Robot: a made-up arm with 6 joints. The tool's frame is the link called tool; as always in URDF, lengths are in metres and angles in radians.
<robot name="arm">
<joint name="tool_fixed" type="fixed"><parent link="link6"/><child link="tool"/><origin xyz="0 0 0" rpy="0 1.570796 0"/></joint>
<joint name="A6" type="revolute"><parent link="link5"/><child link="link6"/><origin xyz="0 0 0.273" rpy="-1.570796 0 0"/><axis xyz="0 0 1"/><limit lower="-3.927" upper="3.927"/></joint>
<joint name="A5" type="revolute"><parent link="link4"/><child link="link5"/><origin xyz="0 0 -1.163" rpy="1.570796 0 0"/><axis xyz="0 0 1"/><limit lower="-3.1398" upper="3.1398"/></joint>
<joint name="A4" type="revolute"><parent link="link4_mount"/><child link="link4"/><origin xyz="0 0 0" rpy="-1.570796 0 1.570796"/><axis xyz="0 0 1"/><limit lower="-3.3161" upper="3.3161"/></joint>
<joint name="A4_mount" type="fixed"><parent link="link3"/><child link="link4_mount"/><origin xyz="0 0 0"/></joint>
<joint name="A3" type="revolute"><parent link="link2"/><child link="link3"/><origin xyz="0 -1.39 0" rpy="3.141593 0 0"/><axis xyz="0 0 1"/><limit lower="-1.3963" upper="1.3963"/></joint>
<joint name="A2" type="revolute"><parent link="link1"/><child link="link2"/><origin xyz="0 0 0" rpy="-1.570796 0 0"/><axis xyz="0 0 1"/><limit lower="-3.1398" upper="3.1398"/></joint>
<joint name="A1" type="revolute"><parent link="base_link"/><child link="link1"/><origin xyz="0 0 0.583"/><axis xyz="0 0 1"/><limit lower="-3.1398" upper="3.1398"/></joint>
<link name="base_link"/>
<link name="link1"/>
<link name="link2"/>
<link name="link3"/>
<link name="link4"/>
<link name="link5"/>
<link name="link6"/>
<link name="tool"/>
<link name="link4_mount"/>
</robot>
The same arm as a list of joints. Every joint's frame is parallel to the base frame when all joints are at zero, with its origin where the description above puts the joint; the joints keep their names.
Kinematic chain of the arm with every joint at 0, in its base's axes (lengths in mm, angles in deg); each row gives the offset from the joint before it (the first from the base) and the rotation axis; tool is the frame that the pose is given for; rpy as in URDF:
A1: xyz 0 0 583 axis +z
A2: xyz 0 0 0 axis +y
A3: xyz 0 0 1390 axis -y
A4: xyz 0 0 0 axis -x
A5: xyz 1163 0 0 axis -y
A6: xyz 0 -273 0 axis -x
tool: xyz 0 0 0 rpy 0 0 0
Joint limits (deg, base to tool): -179.9..179.9 -179.9..179.9 -80..80 -190..190 -179.9..179.9 -225..225

